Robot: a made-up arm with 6 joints. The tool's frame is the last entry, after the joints.
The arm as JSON. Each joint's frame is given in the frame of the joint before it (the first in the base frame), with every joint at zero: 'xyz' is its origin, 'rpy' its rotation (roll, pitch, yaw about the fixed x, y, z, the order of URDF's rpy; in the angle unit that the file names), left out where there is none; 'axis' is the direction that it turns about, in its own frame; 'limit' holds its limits. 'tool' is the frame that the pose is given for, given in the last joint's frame.
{
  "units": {
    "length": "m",
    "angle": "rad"
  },
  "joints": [
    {
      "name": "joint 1",
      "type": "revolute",
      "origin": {
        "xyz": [
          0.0,
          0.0,
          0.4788
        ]
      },
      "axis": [
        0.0,
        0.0,
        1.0
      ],
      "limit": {
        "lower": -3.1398,
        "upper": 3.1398
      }
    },
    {
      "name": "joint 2",
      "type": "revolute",
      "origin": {
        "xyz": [
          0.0,
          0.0,
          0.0
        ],
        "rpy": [
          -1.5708,
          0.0,
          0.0
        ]
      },
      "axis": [
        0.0,
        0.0,
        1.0
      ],
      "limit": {
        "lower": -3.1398,
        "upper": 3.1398
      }
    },
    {
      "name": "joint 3",
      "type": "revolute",
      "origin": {
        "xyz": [
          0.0,
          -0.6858,
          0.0
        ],
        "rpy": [
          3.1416,
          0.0,
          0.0
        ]
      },
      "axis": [
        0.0,
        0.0,
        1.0
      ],
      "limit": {
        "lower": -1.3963,
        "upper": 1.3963
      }
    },
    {
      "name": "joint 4",
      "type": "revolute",
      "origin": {
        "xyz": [
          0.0,
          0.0,
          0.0
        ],
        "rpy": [
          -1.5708,
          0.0,
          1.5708
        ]
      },
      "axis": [
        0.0,
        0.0,
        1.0
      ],
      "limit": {
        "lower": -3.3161,
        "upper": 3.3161
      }
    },
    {
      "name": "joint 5",
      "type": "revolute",
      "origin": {
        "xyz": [
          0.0,
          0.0,
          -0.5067
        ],
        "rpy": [
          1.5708,
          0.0,
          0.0
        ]
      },
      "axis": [
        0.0,
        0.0,
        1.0
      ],
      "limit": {
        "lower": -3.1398,
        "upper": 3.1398
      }
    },
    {
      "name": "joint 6",
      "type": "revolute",
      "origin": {
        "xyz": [
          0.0,
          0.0,
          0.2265
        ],
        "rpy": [
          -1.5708,
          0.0,
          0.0
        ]
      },
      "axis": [
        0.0,
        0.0,
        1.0
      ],
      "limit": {
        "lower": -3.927,
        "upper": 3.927
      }
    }
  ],
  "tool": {
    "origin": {
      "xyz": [
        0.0,
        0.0,
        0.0
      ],
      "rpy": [
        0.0,
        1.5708,
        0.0
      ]
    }
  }
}
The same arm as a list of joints. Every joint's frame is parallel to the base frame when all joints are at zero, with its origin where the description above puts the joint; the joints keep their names.
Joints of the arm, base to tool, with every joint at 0 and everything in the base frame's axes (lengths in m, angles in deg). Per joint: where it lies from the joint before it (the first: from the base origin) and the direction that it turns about. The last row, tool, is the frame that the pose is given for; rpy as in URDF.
joint 1: axis +z offset 0.0000 0.0000 0.4788
joint 2: axis +y offset 0.0000 0.0000 0.0000
joint 3: axis -y offset 0.0000 0.0000 0.6858
joint 4: axis -x offset 0.0000 0.0000 0.0000
joint 5: axis -y offset 0.5067 0.0000 0.0000
joint 6: axis -x offset 0.0000 -0.2265 0.0000
tool: offset 0.0000 0.0000 0.0000 rpy 0.00 0.00 0.00
Joint limits (deg, base to tool): -179.90..179.90 -179.90..179.90 -80.00..80.00 -190.00..190.00 -179.90..179.90 -225.00..225.00

